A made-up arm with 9 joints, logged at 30 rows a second.
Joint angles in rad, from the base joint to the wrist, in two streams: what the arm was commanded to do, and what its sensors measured. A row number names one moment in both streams.
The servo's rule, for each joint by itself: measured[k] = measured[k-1] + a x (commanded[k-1-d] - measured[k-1]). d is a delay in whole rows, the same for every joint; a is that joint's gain. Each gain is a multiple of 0.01, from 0.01 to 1. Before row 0 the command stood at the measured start. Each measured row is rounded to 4 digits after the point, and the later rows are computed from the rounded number. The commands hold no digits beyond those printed.
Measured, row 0:
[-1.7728 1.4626 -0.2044 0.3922 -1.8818 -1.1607 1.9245 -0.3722 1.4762]
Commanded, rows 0 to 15:
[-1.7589 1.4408 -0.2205 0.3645 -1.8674 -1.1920 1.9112 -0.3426 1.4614]
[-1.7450 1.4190 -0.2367 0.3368 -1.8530 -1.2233 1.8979 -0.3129 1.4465]
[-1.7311 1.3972 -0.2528 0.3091 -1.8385 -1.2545 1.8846 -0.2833 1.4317]
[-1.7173 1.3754 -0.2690 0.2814 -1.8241 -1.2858 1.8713 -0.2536 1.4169]
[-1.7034 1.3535 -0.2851 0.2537 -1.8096 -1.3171 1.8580 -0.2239 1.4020]
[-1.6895 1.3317 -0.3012 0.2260 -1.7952 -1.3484 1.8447 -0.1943 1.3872]
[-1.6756 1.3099 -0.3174 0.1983 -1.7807 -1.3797 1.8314 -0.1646 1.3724]
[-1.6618 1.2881 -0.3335 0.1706 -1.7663 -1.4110 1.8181 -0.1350 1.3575]
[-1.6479 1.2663 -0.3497 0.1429 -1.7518 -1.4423 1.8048 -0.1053 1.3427]
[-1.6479 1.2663 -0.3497 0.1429 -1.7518 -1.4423 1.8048 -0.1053 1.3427]
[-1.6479 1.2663 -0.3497 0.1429 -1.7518 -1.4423 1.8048 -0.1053 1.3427]
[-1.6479 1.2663 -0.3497 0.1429 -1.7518 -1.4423 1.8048 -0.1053 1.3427]
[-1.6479 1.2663 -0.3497 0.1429 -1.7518 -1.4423 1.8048 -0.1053 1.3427]
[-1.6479 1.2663 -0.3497 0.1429 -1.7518 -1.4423 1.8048 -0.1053 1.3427]
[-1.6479 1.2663 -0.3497 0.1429 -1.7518 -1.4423 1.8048 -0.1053 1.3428]
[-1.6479 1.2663 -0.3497 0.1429 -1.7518 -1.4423 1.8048 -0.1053 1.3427]
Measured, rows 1 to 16:
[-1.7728 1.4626 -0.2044 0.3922 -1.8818 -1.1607 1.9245 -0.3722 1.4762]
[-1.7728 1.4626 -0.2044 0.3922 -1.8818 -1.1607 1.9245 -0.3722 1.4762]
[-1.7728 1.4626 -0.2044 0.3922 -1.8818 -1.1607 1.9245 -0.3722 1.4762]
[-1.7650 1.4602 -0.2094 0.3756 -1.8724 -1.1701 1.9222 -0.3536 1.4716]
[-1.7538 1.4557 -0.2179 0.3523 -1.8598 -1.1861 1.9181 -0.3280 1.4638]
[-1.7411 1.4493 -0.2287 0.3264 -1.8460 -1.2066 1.9124 -0.2998 1.4538]
[-1.7278 1.4412 -0.2412 0.2994 -1.8318 -1.2304 1.9054 -0.2707 1.4424]
[-1.7141 1.4316 -0.2548 0.2720 -1.8174 -1.2564 1.8973 -0.2412 1.4299]
[-1.7003 1.4206 -0.2692 0.2444 -1.8030 -1.2840 1.8884 -0.2117 1.4167]
[-1.6865 1.4084 -0.2841 0.2167 -1.7885 -1.3127 1.8787 -0.1820 1.4030]
[-1.6727 1.3952 -0.2994 0.1890 -1.7741 -1.3422 1.8684 -0.1524 1.3889]
[-1.6588 1.3810 -0.3150 0.1613 -1.7596 -1.3722 1.8576 -0.1227 1.3746]
[-1.6527 1.3684 -0.3258 0.1503 -1.7545 -1.3932 1.8486 -0.1117 1.3647]
[-1.6500 1.3572 -0.3332 0.1459 -1.7527 -1.4079 1.8412 -0.1077 1.3579]
[-1.6488 1.3472 -0.3383 0.1441 -1.7521 -1.4182 1.8350 -0.1062 1.3532]
[-1.6483 1.3383 -0.3418 0.1434 -1.7519 -1.4254 1.8299 -0.1056 1.3499]
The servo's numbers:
d 3
a 0.56 0.11 0.31 0.60 0.65 0.30 0.17 0.63 0.31

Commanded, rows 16 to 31:
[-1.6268 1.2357 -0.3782 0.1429 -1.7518 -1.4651 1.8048 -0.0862 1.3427]
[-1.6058 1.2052 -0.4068 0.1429 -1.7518 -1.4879 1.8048 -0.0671 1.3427]
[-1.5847 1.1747 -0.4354 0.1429 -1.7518 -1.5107 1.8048 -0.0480 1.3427]
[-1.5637 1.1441 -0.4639 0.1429 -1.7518 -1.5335 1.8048 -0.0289 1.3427]
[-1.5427 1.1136 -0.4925 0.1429 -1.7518 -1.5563 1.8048 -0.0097 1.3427]
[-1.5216 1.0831 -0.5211 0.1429 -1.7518 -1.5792 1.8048 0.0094 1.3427]
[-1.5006 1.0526 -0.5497 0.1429 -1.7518 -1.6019 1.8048 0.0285 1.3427]
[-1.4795 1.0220 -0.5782 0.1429 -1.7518 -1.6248 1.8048 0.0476 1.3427]
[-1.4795 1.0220 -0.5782 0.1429 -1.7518 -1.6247 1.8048 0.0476 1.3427]
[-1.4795 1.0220 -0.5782 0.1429 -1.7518 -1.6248 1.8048 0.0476 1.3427]
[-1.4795 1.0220 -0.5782 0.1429 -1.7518 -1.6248 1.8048 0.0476 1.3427]
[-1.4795 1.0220 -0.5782 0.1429 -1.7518 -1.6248 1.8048 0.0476 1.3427]
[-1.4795 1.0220 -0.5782 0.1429 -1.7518 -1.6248 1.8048 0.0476 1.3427]
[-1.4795 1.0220 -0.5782 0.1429 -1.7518 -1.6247 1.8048 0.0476 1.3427]
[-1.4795 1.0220 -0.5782 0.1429 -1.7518 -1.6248 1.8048 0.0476 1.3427]
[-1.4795 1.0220 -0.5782 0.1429 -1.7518 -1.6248 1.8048 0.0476 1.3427]
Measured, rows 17 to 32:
[-1.6481 1.3304 -0.3442 0.1431 -1.7518 -1.4305 1.8256 -0.1054 1.3477]
[-1.6480 1.3233 -0.3459 0.1430 -1.7518 -1.4340 1.8221 -0.1053 1.3462]
[-1.6479 1.3170 -0.3471 0.1429 -1.7518 -1.4365 1.8192 -0.1053 1.3451]
[-1.6361 1.3081 -0.3567 0.1429 -1.7518 -1.4451 1.8168 -0.0933 1.3444]
[-1.6191 1.2968 -0.3722 0.1429 -1.7518 -1.4579 1.8148 -0.0768 1.3439]
[-1.5998 1.2834 -0.3918 0.1429 -1.7518 -1.4737 1.8131 -0.0587 1.3435]
[-1.5796 1.2681 -0.4142 0.1429 -1.7518 -1.4916 1.8117 -0.0399 1.3433]
[-1.5589 1.2511 -0.4385 0.1429 -1.7518 -1.5110 1.8105 -0.0209 1.3431]
[-1.5380 1.2326 -0.4641 0.1429 -1.7518 -1.5315 1.8095 -0.0018 1.3430]
[-1.5171 1.2128 -0.4906 0.1429 -1.7518 -1.5526 1.8087 0.0173 1.3429]
[-1.4960 1.1918 -0.5178 0.1429 -1.7518 -1.5743 1.8080 0.0364 1.3428]
[-1.4868 1.1731 -0.5365 0.1429 -1.7518 -1.5894 1.8075 0.0435 1.3428]
[-1.4827 1.1565 -0.5494 0.1429 -1.7518 -1.6000 1.8070 0.0461 1.3428]
[-1.4809 1.1417 -0.5583 0.1429 -1.7518 -1.6074 1.8066 0.0470 1.3428]
[-1.4801 1.1285 -0.5645 0.1429 -1.7518 -1.6126 1.8063 0.0474 1.3428]
[-1.4798 1.1168 -0.5687 0.1429 -1.7518 -1.6163 1.8060 0.0475 1.3428]

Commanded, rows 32 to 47:
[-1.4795 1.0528 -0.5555 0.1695 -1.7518 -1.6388 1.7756 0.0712 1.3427]
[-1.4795 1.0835 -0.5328 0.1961 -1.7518 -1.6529 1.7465 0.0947 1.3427]
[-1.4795 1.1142 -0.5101 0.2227 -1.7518 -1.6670 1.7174 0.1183 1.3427]
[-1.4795 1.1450 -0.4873 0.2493 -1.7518 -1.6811 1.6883 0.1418 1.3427]
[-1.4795 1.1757 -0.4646 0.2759 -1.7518 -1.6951 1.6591 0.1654 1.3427]
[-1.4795 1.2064 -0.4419 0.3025 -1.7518 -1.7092 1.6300 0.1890 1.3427]
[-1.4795 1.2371 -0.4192 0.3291 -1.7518 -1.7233 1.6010 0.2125 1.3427]
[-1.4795 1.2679 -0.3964 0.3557 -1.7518 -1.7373 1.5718 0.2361 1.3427]
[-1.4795 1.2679 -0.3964 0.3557 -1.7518 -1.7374 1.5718 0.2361 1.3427]
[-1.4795 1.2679 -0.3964 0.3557 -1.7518 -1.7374 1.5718 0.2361 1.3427]
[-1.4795 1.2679 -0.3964 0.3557 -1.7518 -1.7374 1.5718 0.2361 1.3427]
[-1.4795 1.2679 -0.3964 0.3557 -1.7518 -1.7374 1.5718 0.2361 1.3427]
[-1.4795 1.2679 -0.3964 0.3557 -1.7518 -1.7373 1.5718 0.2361 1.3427]
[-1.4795 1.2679 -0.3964 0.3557 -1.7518 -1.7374 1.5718 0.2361 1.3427]
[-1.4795 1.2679 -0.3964 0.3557 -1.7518 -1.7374 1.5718 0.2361 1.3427]
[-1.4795 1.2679 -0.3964 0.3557 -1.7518 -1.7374 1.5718 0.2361 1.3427]
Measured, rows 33 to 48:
[-1.4796 1.1064 -0.5716 0.1429 -1.7518 -1.6188 1.8058 0.0476 1.3428]
[-1.4795 1.0971 -0.5736 0.1429 -1.7518 -1.6206 1.8056 0.0476 1.3428]
[-1.4795 1.0888 -0.5750 0.1429 -1.7518 -1.6219 1.8055 0.0476 1.3428]
[-1.4795 1.0848 -0.5690 0.1589 -1.7518 -1.6270 1.8004 0.0625 1.3428]
[-1.4795 1.0847 -0.5578 0.1812 -1.7518 -1.6348 1.7912 0.0828 1.3428]
[-1.4795 1.0879 -0.5430 0.2061 -1.7518 -1.6445 1.7787 0.1052 1.3428]
[-1.4795 1.0942 -0.5257 0.2320 -1.7518 -1.6555 1.7633 0.1283 1.3428]
[-1.4795 1.1032 -0.5068 0.2583 -1.7518 -1.6674 1.7456 0.1517 1.3428]
[-1.4795 1.1146 -0.4867 0.2848 -1.7518 -1.6799 1.7259 0.1752 1.3428]
[-1.4795 1.1281 -0.4658 0.3114 -1.7518 -1.6929 1.7047 0.1987 1.3428]
[-1.4795 1.1435 -0.4443 0.3380 -1.7518 -1.7062 1.6821 0.2223 1.3428]
[-1.4795 1.1572 -0.4295 0.3486 -1.7518 -1.7156 1.6633 0.2310 1.3428]
[-1.4795 1.1694 -0.4192 0.3529 -1.7518 -1.7221 1.6477 0.2342 1.3428]
[-1.4795 1.1802 -0.4121 0.3546 -1.7518 -1.7267 1.6348 0.2354 1.3428]
[-1.4795 1.1898 -0.4072 0.3553 -1.7518 -1.7299 1.6241 0.2358 1.3428]
[-1.4795 1.1984 -0.4039 0.3555 -1.7518 -1.7321 1.6152 0.2360 1.3428]

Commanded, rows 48 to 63:
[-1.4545 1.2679 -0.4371 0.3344 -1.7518 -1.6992 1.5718 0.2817 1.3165]
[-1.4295 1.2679 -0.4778 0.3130 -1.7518 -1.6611 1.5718 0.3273 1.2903]
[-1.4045 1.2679 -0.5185 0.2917 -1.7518 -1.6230 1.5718 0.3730 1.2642]
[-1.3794 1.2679 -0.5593 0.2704 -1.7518 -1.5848 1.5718 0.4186 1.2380]
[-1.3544 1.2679 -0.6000 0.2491 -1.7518 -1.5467 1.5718 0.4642 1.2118]
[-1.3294 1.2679 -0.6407 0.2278 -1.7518 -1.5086 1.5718 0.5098 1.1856]
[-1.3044 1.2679 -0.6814 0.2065 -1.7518 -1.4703 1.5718 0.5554 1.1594]
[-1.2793 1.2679 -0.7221 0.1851 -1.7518 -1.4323 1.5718 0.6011 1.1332]
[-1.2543 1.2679 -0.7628 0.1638 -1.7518 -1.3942 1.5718 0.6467 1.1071]
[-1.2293 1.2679 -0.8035 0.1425 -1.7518 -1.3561 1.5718 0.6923 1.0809]
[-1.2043 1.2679 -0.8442 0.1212 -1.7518 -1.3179 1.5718 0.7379 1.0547]
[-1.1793 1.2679 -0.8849 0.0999 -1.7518 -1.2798 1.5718 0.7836 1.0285]
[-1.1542 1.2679 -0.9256 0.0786 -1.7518 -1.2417 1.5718 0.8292 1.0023]
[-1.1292 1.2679 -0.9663 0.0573 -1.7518 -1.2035 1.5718 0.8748 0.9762]
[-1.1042 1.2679 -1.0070 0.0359 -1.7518 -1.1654 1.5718 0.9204 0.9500]
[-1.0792 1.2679 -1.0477 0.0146 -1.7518 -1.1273 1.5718 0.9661 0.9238]
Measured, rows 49 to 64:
[-1.4795 1.2060 -0.4016 0.3556 -1.7518 -1.7337 1.6078 0.2361 1.3428]
[-1.4795 1.2128 -0.4000 0.3557 -1.7518 -1.7348 1.6017 0.2361 1.3428]
[-1.4795 1.2189 -0.3989 0.3557 -1.7518 -1.7356 1.5966 0.2361 1.3428]
[-1.4655 1.2243 -0.4107 0.3429 -1.7518 -1.7247 1.5924 0.2648 1.3346]
[-1.4453 1.2291 -0.4315 0.3250 -1.7518 -1.7056 1.5889 0.3042 1.3209]
[-1.4225 1.2334 -0.4585 0.3050 -1.7518 -1.6808 1.5860 0.3475 1.3033]
[-1.3984 1.2372 -0.4897 0.2842 -1.7518 -1.6520 1.5836 0.3923 1.2831]
[-1.3738 1.2406 -0.5239 0.2631 -1.7518 -1.6204 1.5816 0.4376 1.2610]
[-1.3489 1.2436 -0.5601 0.2419 -1.7518 -1.5869 1.5799 0.4831 1.2376]
[-1.3240 1.2463 -0.5977 0.2207 -1.7518 -1.5519 1.5785 0.5286 1.2134]
[-1.2990 1.2487 -0.6363 0.1993 -1.7518 -1.5160 1.5774 0.5743 1.1885]
[-1.2740 1.2508 -0.6755 0.1780 -1.7518 -1.4795 1.5764 0.6199 1.1633]
[-1.2490 1.2527 -0.7152 0.1567 -1.7518 -1.4425 1.5756 0.6655 1.1378]
[-1.2240 1.2544 -0.7552 0.1354 -1.7518 -1.4051 1.5750 0.7111 1.1120]
[-1.1990 1.2559 -0.7954 0.1141 -1.7518 -1.3675 1.5745 0.7568 1.0861]
[-1.1739 1.2572 -0.8358 0.0928 -1.7518 -1.3298 1.5740 0.8024 1.0601]

